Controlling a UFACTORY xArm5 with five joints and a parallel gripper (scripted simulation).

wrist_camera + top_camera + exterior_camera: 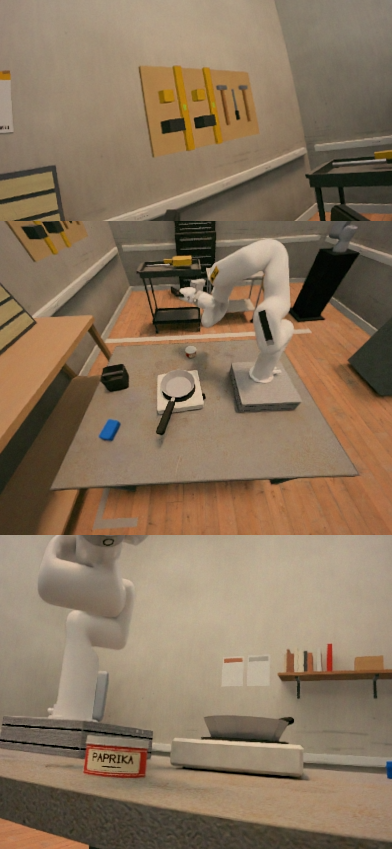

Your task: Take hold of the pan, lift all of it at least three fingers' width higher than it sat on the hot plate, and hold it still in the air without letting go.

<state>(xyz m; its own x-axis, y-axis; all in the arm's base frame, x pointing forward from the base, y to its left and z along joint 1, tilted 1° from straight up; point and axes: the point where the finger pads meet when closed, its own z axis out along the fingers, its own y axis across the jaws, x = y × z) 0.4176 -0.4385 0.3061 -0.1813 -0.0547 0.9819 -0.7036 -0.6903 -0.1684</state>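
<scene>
My hand is 52 cm to the right of the grey pan, 29 cm above it and 6 cm short of it. Round my hand: blue block 65 cm to the left, 38 cm ahead, 36 cm below; white hot plate 46 cm to the left, 35 cm below, 2 cm ahead.
</scene>
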